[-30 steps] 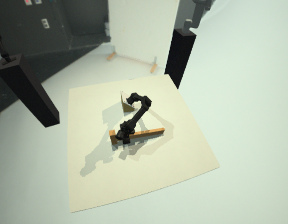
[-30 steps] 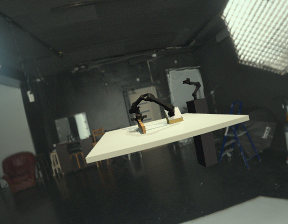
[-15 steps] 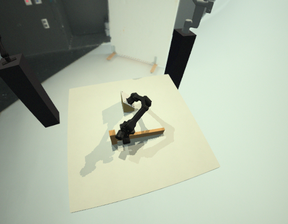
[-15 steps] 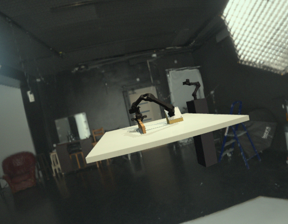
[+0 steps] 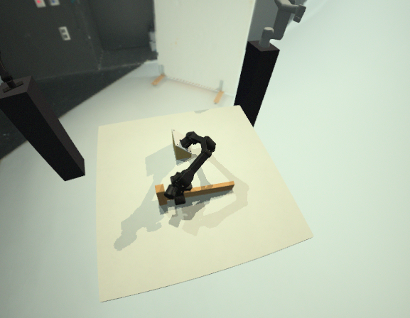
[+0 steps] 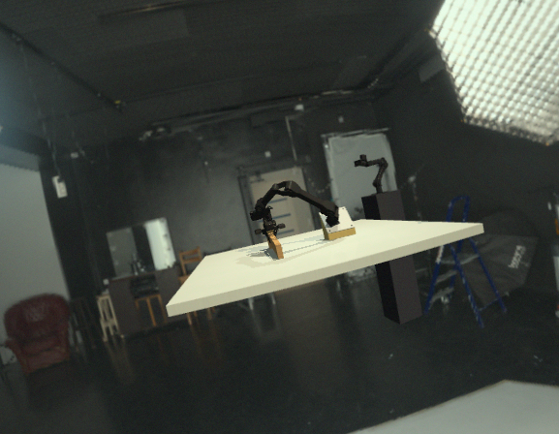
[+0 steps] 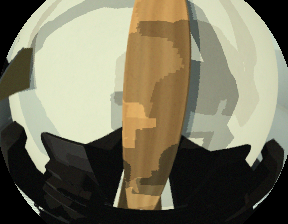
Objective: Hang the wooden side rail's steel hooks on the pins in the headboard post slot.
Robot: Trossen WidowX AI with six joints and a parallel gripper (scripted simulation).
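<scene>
Right now the wooden headboard post is 20 mm behind my gripper tip, 100 mm to the right of it and 40 mm above it.
</scene>
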